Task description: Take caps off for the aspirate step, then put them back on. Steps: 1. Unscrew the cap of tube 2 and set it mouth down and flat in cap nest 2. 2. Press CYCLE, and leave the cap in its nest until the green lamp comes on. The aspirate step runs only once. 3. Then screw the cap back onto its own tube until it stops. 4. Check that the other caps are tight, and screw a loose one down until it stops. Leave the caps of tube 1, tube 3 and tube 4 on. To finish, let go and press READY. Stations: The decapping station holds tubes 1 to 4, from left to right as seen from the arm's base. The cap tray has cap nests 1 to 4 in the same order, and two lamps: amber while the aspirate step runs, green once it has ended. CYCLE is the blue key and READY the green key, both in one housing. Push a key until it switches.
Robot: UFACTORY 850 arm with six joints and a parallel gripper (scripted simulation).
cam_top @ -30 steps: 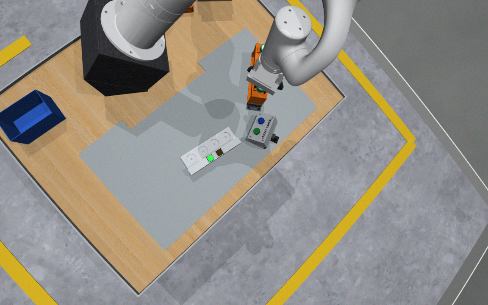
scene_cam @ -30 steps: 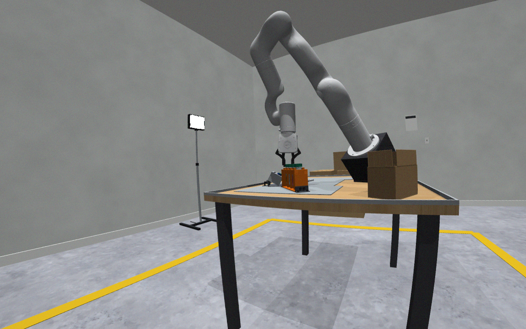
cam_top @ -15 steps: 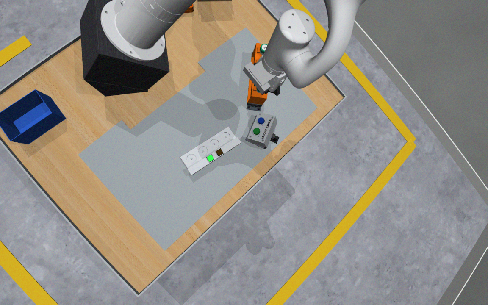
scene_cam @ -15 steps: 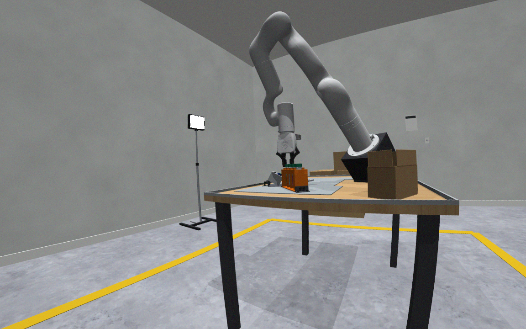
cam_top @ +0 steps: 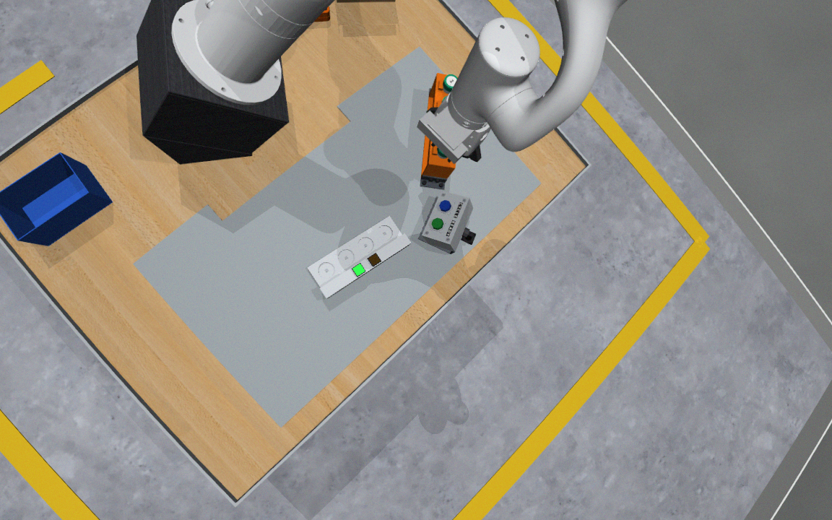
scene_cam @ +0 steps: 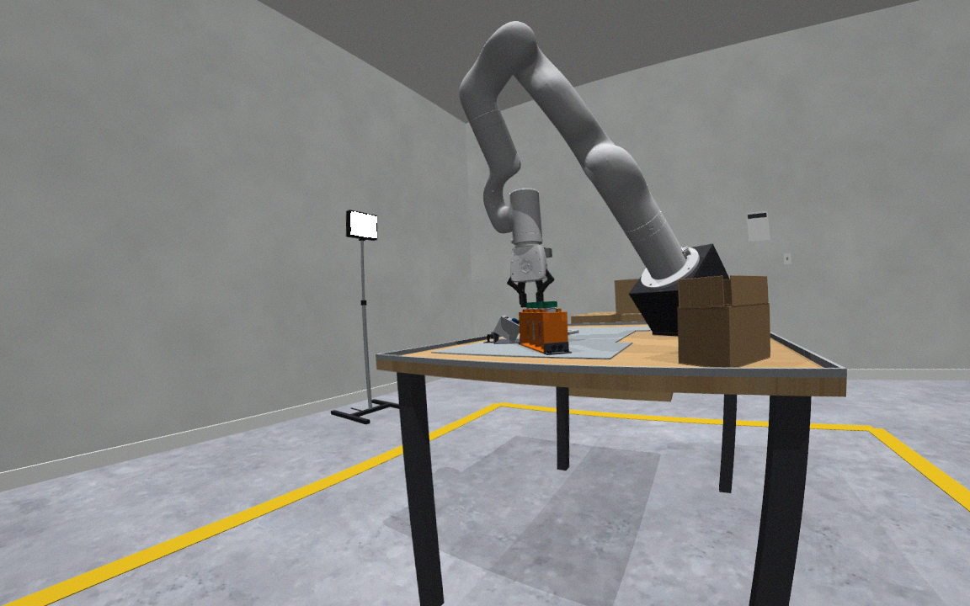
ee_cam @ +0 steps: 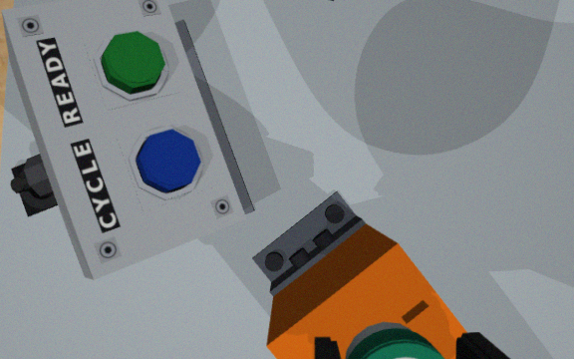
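Right now my hand is 120 mm short of the green ready key, 90 mm to the left of it and 60 mm above it. From my hand the other things lie so: blue cycle key (100 mm ahead, 60 mm below, 50 mm to the right); key housing (130 mm ahead, 80 mm below, 70 mm to the right); green-rimmed cap (80 mm behind, 70 mm to the left, 10 mm below).
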